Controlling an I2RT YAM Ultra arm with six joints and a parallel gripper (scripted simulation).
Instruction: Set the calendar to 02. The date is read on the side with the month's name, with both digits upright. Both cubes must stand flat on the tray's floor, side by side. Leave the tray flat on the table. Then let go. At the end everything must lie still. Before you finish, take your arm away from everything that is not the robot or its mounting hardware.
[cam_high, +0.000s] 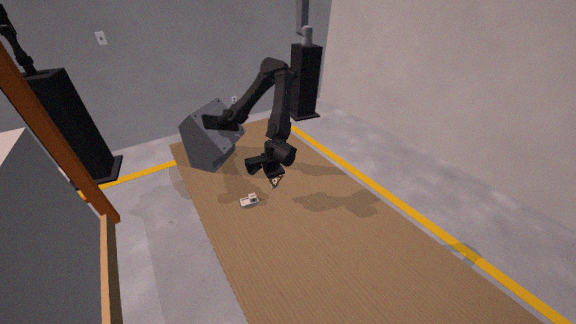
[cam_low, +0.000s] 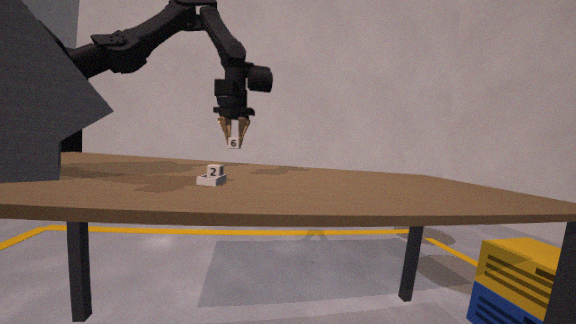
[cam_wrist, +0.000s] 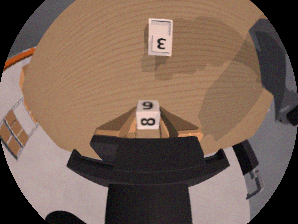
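My gripper is now 110 mm to the left of the small white tray, 90 mm above it and 20 mm past it.
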